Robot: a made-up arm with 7 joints.
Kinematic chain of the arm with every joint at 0, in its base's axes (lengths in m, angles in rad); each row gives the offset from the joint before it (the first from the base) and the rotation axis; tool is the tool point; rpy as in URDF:
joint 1: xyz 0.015 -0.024 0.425 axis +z
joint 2: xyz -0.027 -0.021 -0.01 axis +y
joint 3: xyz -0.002 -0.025 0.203 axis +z
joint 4: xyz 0.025 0.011 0 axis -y
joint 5: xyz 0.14 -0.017 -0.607 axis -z
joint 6: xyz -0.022 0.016 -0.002 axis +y
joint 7: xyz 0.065 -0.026 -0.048 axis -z
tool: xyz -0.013 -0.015 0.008 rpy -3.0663 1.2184 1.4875
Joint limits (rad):
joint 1: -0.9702..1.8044
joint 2: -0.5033..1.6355
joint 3: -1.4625..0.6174
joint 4: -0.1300..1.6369
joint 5: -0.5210..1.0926
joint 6: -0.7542..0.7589
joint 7: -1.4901..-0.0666
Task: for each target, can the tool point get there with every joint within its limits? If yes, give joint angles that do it. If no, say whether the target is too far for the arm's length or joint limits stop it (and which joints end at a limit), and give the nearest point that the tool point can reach.
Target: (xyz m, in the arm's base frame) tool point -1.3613 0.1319 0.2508
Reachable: no: too far | nearest point -0.6315 -0.0434 0.3268 | short by 0.754 m
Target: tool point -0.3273 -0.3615 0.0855
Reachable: yes | joints -0.6987 0.7505 -1.0796 0.4744 -0.3573 -0.4984 -0.5408
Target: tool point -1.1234 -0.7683 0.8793
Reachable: no: too far | nearest point -0.6328 -0.4476 0.7781 | short by 0.595 m
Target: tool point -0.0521 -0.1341 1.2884
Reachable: no: joint limits stop it (at a limit: joint 1, joint 2, joint 4, joint 7) | nearest point 0.0593 -0.3211 1.0906 | short by 0.294 m
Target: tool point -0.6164 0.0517 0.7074
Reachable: no: joint limits stop it (at a limit: joint 2, joint 3, joint 4, joint 7) | nearest point -0.4934 0.0370 0.4989 | short by 0.242 m
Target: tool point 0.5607 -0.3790 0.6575
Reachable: yes | joints -0.3783 -0.1491 -0.0457 1.2222 0.4016 0.0788 -1.0806
